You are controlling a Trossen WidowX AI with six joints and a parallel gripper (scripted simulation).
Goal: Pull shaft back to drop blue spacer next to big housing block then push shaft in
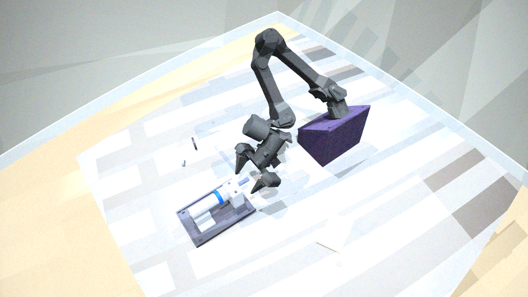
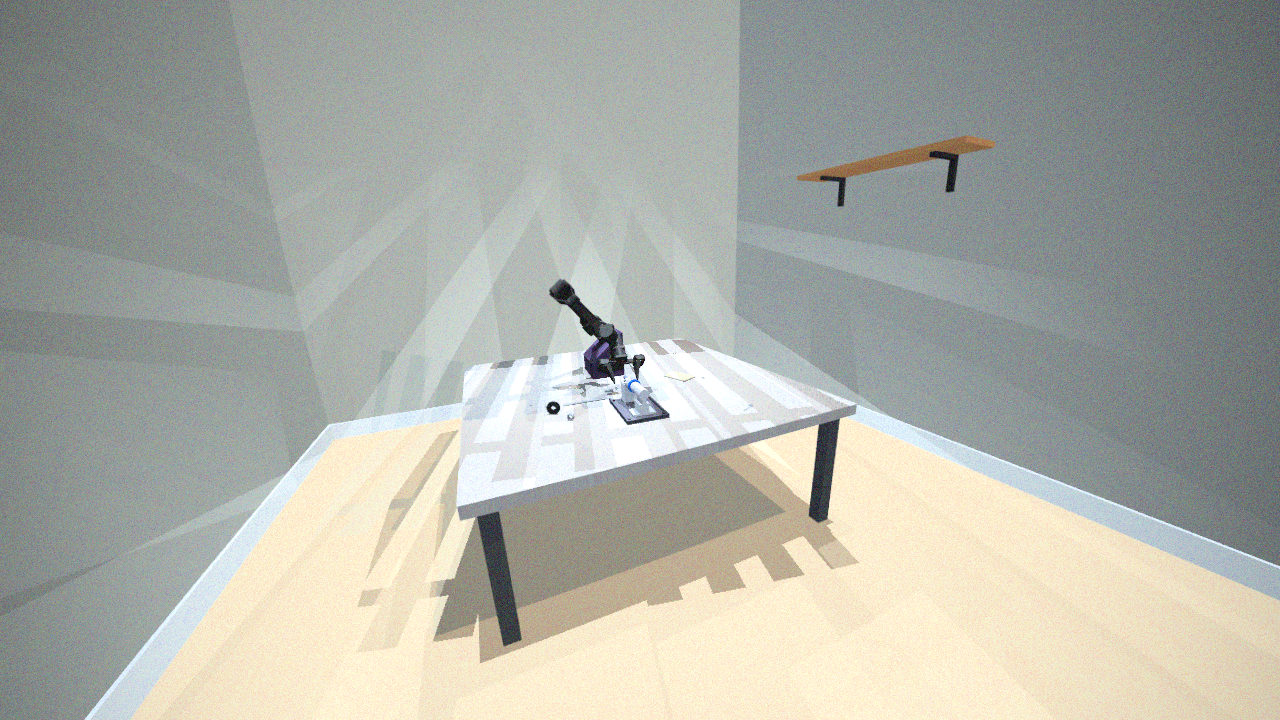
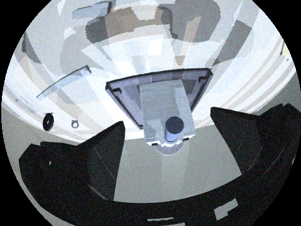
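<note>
The shaft is 7 cm ahead of my gripper tip and 1 cm above it. Round my gripper tip: blue spacer 10 cm ahead, 1 cm to the right, 1 cm above; black ring 29 cm to the right, 4 cm below, 2 cm ahead; thin metal strip 16 cm to the right, 6 cm below, 4 cm behind.
</note>
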